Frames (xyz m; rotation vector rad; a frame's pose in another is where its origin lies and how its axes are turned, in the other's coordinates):
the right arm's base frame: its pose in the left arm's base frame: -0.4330 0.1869 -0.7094 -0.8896 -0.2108 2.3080
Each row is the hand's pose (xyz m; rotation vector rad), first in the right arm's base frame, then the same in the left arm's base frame.
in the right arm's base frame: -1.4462 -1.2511 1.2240 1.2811 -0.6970 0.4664
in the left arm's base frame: 0.2281 0.3532 1.4563 0.5637 1.1667 2.3691
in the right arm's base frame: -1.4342 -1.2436 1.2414 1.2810 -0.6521 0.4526
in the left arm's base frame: 0.2062 0.3562 1.4602 0.5090 1.1753 2.3544
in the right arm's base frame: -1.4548 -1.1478 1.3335 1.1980 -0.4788 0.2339
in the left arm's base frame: 0.1087 0.2760 1.5066 0.2576 1.0221 2.2284
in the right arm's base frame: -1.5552 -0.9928 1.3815 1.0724 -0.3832 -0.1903
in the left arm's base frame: 0.0541 0.0966 1.5417 0.1121 0.6977 1.9528
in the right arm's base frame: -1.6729 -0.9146 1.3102 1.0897 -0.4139 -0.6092
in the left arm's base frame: 0.1260 -0.0432 1.5236 0.1979 0.5058 1.6068
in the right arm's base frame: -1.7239 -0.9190 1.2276 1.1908 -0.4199 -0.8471
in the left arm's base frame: 0.2104 -0.0781 1.4904 0.2790 0.4931 1.3625
